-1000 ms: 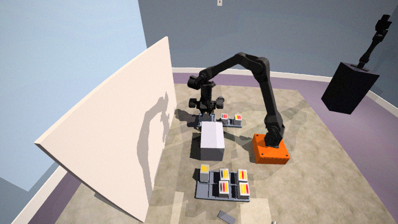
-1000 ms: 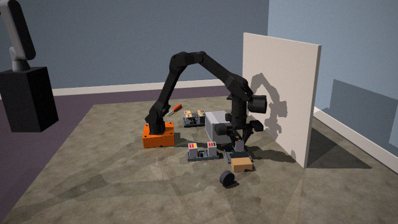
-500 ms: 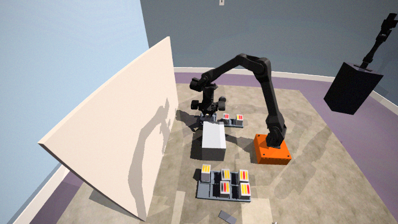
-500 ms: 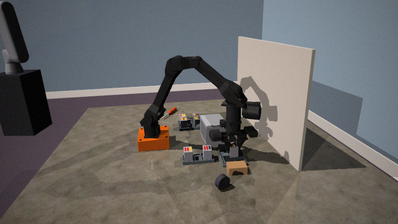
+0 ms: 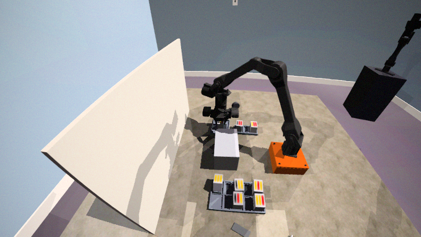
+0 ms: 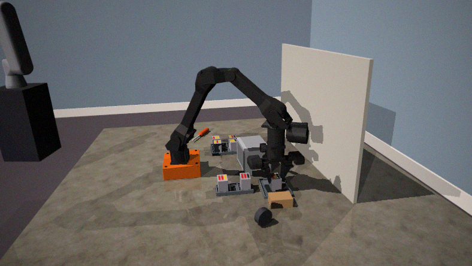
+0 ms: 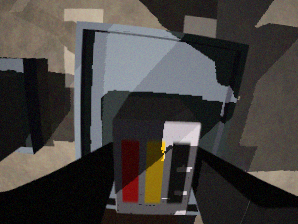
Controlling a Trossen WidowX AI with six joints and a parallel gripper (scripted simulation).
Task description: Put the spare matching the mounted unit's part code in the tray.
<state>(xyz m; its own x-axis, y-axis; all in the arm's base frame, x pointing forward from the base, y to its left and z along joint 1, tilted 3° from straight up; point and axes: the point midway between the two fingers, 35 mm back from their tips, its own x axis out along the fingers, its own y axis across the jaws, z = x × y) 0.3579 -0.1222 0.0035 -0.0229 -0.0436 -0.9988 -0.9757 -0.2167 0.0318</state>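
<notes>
Right now the grey spare is 1 cm above my gripper tip. The rest, counted from my gripper tip: grey-blue tray 2 cm below; tan box 10 cm to the right, 1 cm below, 1 cm ahead; plain grey box 19 cm to the left, 8 cm behind, 3 cm above.
</notes>
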